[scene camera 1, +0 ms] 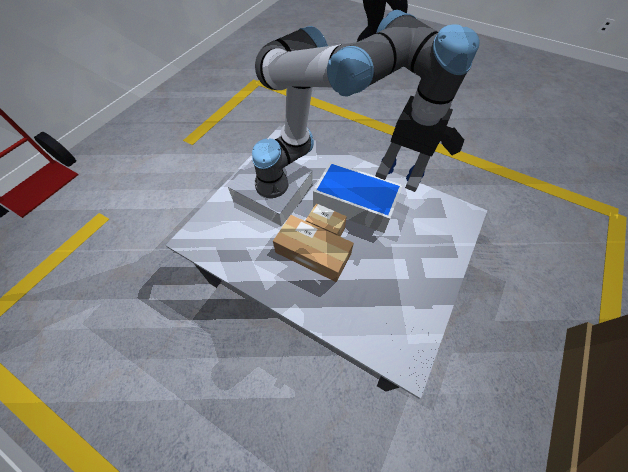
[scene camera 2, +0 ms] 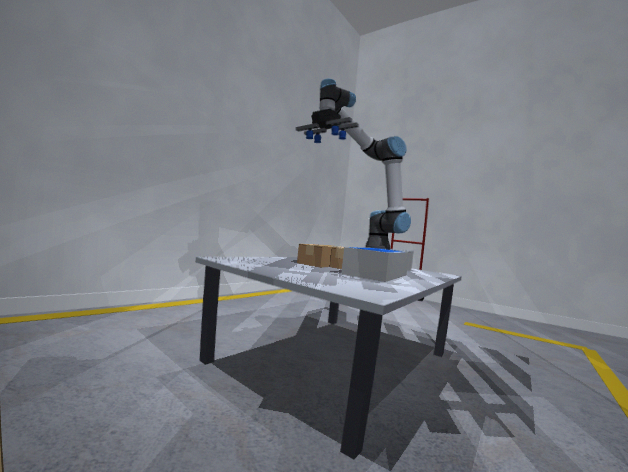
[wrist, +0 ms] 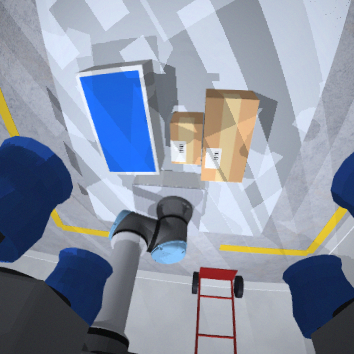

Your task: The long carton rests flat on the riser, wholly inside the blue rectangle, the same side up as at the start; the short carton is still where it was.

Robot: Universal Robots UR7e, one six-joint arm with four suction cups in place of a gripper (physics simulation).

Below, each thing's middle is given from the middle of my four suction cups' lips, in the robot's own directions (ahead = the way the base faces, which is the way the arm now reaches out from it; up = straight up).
I see my suction cup 580 mm above the short carton point(scene camera 1: 320, 216), 240 mm past it and 50 mm to the right of it. From my suction cup the other things lie so: grey riser point(scene camera 2: 383, 265) (570 mm below, 260 mm to the left, 170 mm behind); long carton point(scene camera 1: 323, 252) (580 mm below, 240 mm behind, 80 mm to the right).
